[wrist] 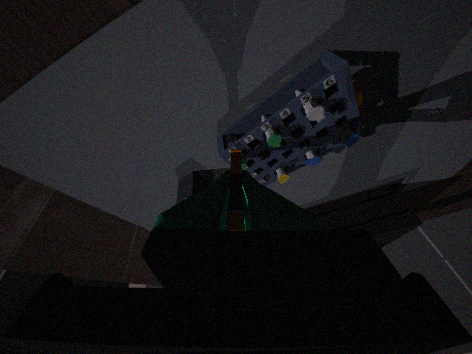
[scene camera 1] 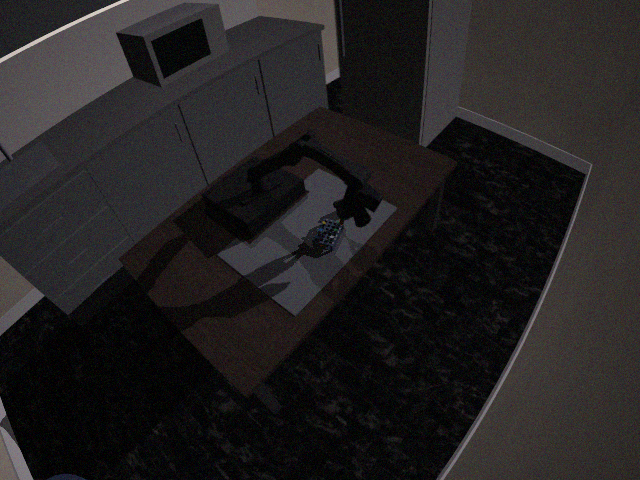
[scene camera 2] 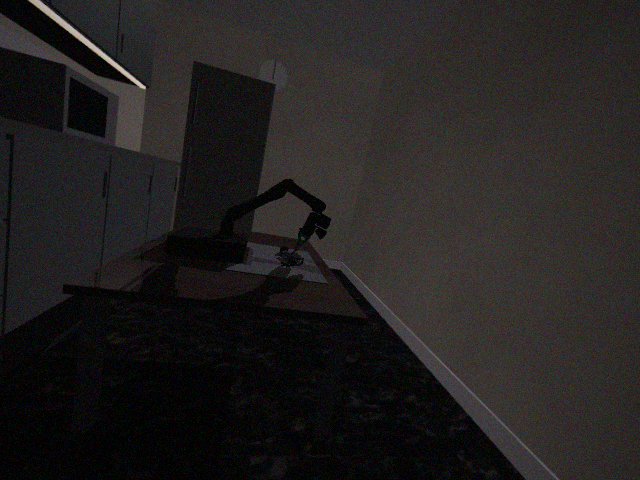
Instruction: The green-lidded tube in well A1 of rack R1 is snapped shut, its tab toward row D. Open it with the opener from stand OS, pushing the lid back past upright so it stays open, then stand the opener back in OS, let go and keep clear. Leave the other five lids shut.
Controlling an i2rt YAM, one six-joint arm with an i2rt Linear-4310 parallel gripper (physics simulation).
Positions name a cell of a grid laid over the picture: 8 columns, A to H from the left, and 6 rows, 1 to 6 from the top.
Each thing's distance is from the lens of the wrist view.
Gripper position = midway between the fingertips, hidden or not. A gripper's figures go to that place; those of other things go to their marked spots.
my gripper (wrist: E3): 13 cm
lid opener (wrist: D4): 10 cm
